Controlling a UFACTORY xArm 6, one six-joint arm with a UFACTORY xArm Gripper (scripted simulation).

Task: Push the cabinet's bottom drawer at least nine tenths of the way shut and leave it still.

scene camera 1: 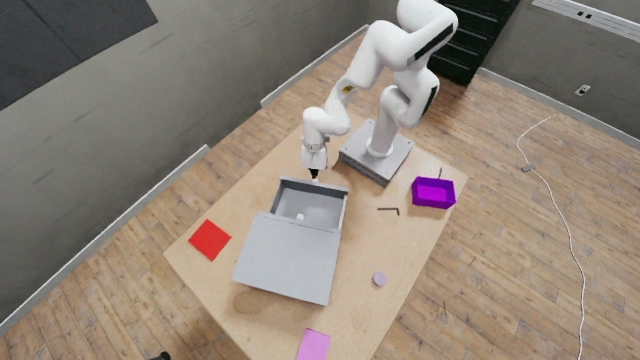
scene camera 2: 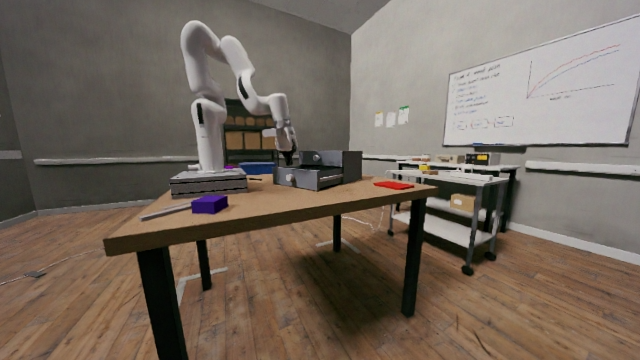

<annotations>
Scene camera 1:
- purple bin: 440,189
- red square: 209,239
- bottom drawer: 321,203
</annotations>
